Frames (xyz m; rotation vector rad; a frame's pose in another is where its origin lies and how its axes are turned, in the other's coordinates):
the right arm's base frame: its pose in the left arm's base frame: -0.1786 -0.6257 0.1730 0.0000 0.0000 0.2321
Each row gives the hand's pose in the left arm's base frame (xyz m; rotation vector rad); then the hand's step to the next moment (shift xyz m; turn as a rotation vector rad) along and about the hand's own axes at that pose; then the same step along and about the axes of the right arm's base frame.
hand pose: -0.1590 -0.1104 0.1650 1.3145 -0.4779 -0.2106
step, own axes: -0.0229 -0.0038 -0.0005 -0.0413 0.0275 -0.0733
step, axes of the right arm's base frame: -0.0170 0.0132 -0.0087 0.0137 0.0873 0.0047
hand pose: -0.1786 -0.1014 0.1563 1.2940 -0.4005 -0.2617
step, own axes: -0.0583 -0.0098 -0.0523 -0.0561 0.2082 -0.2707
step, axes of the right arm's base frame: -0.0136 0.0721 -0.0291 0.1290 0.2920 0.1338
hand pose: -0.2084 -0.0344 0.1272 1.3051 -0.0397 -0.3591
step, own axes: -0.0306 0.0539 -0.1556 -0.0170 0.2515 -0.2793
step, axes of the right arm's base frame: 0.0571 0.1568 0.0143 0.1783 0.2869 0.1657
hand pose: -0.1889 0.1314 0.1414 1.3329 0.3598 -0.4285
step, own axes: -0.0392 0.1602 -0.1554 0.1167 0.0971 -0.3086
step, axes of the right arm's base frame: 0.0853 0.1695 0.1239 0.2141 0.2666 -0.0364
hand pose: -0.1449 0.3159 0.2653 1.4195 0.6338 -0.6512
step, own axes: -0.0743 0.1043 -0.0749 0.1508 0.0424 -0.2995
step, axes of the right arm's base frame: 0.0439 0.0735 0.1212 0.1946 0.2584 -0.0980
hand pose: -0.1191 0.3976 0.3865 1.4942 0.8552 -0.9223
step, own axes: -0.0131 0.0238 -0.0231 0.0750 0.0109 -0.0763
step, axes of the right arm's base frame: 0.0219 0.0154 0.0235 0.0652 0.0630 -0.0579
